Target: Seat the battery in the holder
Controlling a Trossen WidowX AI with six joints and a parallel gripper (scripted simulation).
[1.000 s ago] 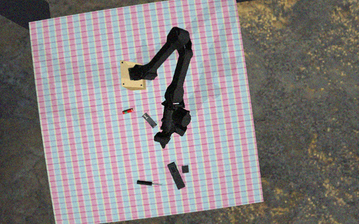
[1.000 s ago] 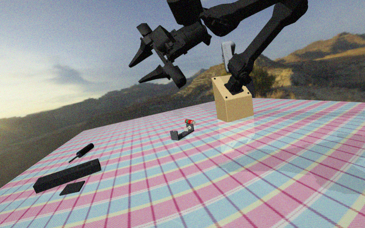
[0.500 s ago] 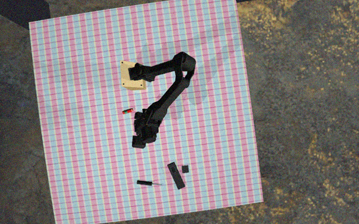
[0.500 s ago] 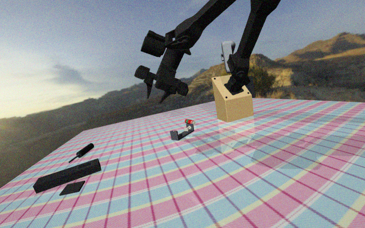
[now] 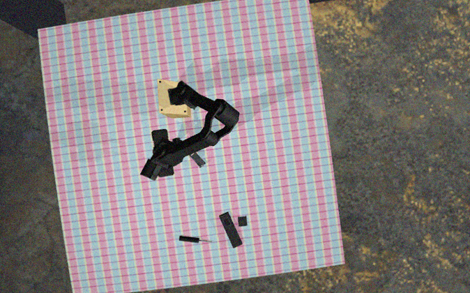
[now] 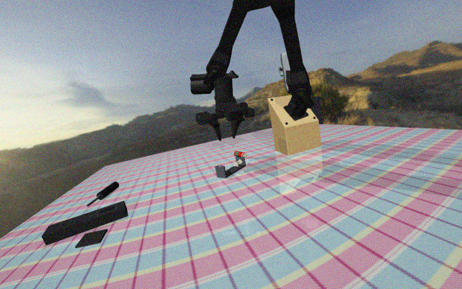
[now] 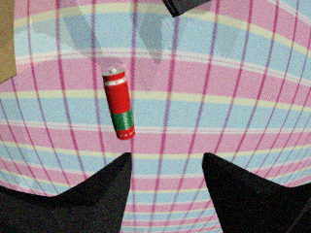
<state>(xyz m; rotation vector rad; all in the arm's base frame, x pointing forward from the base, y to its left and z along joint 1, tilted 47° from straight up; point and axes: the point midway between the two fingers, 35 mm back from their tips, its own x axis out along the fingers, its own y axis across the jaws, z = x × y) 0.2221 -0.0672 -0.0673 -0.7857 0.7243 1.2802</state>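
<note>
Now: the battery 4 cm behind my gripper tip, 1 cm to the left of it and 6 cm below it. The rest, counted from my gripper tip: long black bar (39 cm ahead, 22 cm to the left, 6 cm below); screwdriver (42 cm ahead, 6 cm to the left, 6 cm below); black plate (37 cm ahead, 28 cm to the left, 7 cm below).
</note>
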